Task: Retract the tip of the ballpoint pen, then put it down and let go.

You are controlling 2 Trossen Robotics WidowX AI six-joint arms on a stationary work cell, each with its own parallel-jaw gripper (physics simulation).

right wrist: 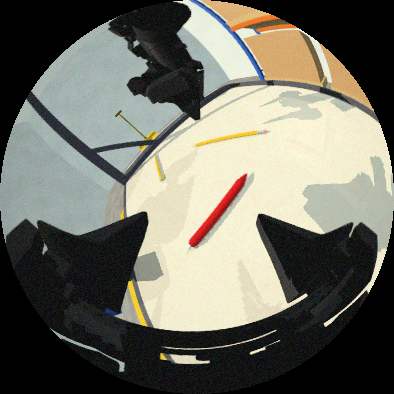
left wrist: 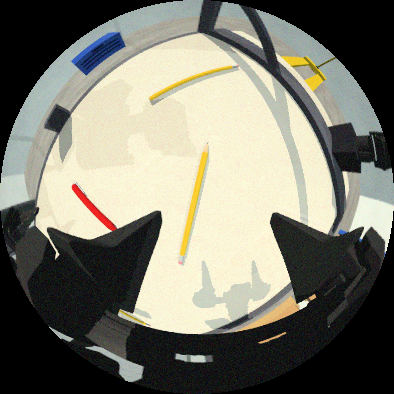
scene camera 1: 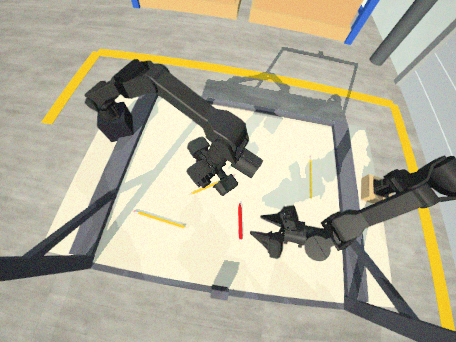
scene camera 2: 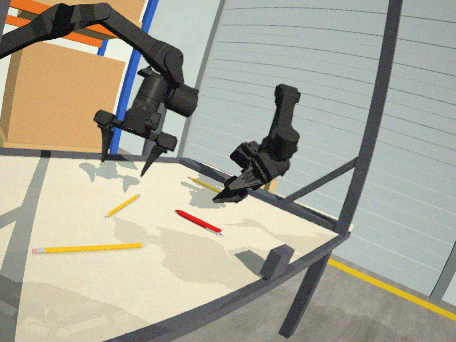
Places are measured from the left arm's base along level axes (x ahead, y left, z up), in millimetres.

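Where they show: left gripper, fingertip midpoint: [right wrist: 199, 108] [left wrist: 219, 217] [scene camera 2: 121, 169]; right gripper, fingertip midpoint: [right wrist: 204, 218] [left wrist: 57, 228] [scene camera 1: 255, 223] [scene camera 2: 220, 195]; left arm's base, link origin: [left wrist: 357, 147] [scene camera 1: 110, 113]; right arm's base, link origin: [scene camera 1: 380, 188].
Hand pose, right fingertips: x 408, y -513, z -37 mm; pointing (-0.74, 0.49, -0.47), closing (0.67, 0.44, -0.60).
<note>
Each offset is from my right fingertips to the top centre of the thing. Level surfaces: height alone.
The red ballpoint pen @[dx -34, dy +27, dz -55 mm] [scene camera 1: 240, 221] [scene camera 2: 199, 222] [left wrist: 94, 206] [right wrist: 218, 210] lies flat on the pale table @[dz -70 mm] [scene camera 1: 165, 260]. Its clip and pale button end face the table's front edge in scene camera 2; its tapered end faces away, and whether a point sticks out is too small to tell. My right gripper [scene camera 1: 257, 224] [scene camera 2: 220, 198] [right wrist: 204, 218] is open and empty, just right of the pen in scene camera 1. My left gripper [scene camera 1: 212, 166] [scene camera 2: 123, 167] [left wrist: 219, 217] is open and empty above the table. In the left wrist view its finger covers part of the pen.
One yellow pencil @[dx -305, dy +106, dz -63 mm] [scene camera 1: 160, 219] [scene camera 2: 90, 248] [left wrist: 192, 80] lies left of the pen in scene camera 1. A second pencil @[dx -97, dy +183, dz -61 mm] [scene camera 1: 204, 188] [scene camera 2: 122, 206] [left wrist: 194, 200] lies partly under the left gripper. A third pencil @[dx +299, dy +120, dz -63 mm] [scene camera 1: 310, 177] lies beyond the right gripper. A dark block @[dx -159, dy -161, dz -13 mm] [scene camera 1: 220, 291] [scene camera 2: 276, 262] stands at the edge.
</note>
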